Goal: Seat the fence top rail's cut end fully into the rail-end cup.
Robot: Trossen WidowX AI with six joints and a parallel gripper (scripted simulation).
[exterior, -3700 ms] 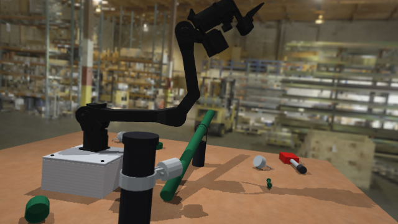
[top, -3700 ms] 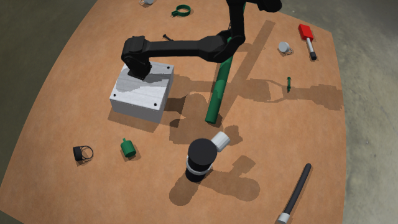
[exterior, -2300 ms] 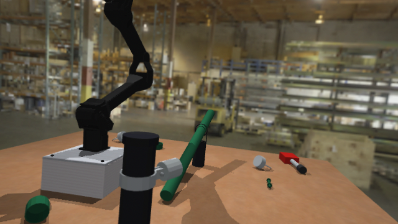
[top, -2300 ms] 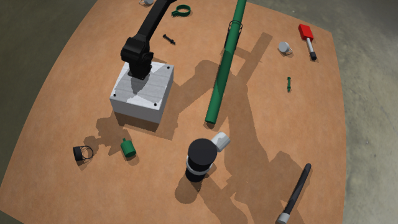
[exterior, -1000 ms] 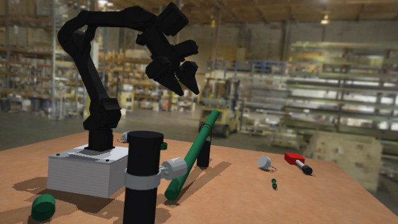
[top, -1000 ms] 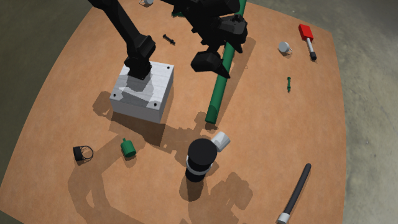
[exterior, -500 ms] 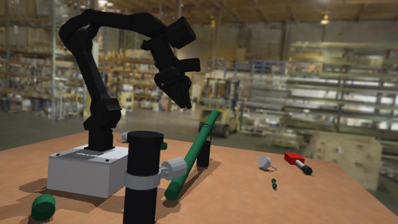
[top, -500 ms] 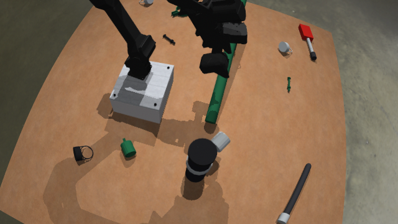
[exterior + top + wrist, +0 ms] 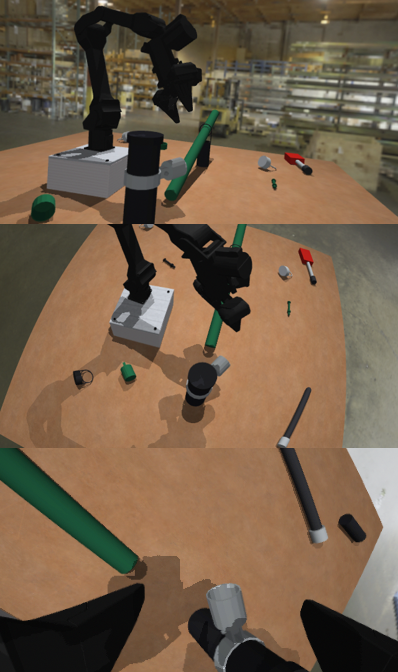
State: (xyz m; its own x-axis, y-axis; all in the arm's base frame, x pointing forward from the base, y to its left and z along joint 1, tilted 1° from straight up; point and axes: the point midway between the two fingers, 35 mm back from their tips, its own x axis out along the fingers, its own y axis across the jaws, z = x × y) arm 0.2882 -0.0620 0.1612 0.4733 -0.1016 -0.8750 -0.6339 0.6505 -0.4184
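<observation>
The grey rail-end cup is 100 mm below my gripper tip, 90 mm to the right of it and 20 mm ahead of it. The rest, counted from my gripper tip: green cap (240 mm behind, 210 mm below, 170 mm to the right); then line post (370 mm to the left, 120 mm below, 70 mm behind); then green bolt (320 mm to the left, 220 mm below, 200 mm ahead).
</observation>
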